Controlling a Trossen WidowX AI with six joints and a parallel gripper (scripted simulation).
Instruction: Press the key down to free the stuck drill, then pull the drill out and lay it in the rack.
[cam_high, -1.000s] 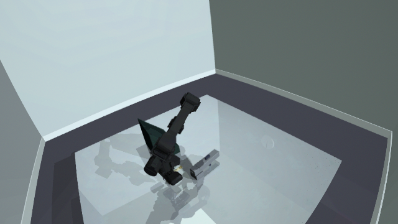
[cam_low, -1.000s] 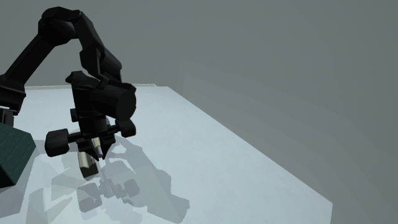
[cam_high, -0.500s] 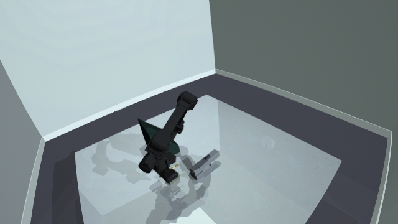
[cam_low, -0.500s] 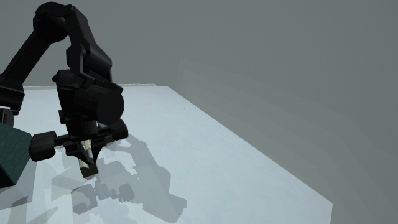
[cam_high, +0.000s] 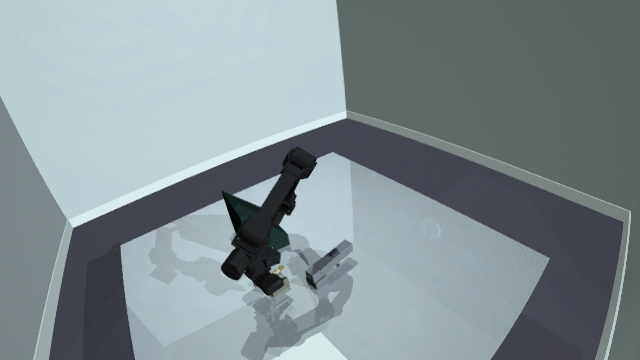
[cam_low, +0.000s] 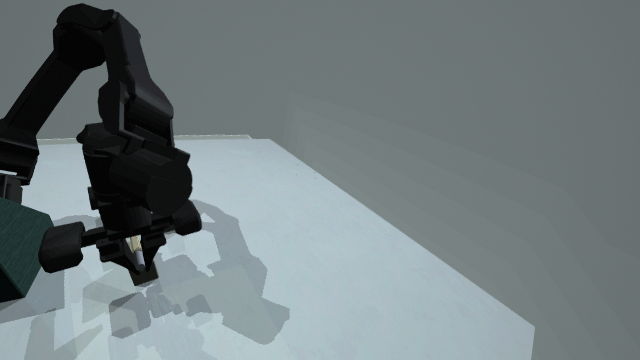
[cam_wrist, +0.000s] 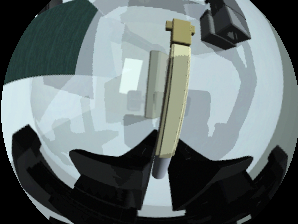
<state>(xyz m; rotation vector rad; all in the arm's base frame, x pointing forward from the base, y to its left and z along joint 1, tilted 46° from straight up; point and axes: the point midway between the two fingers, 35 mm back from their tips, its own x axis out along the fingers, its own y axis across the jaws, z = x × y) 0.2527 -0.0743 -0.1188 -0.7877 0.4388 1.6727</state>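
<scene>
Right now the drill is 4 cm to the left of my gripper tip, 3 cm above it and 1 cm behind it. The rest, counted from my gripper tip: rack: 5 cm to the left, 2 cm below, 1 cm behind; then key: 25 cm to the left, 1 cm ahead, 1 cm above.
</scene>
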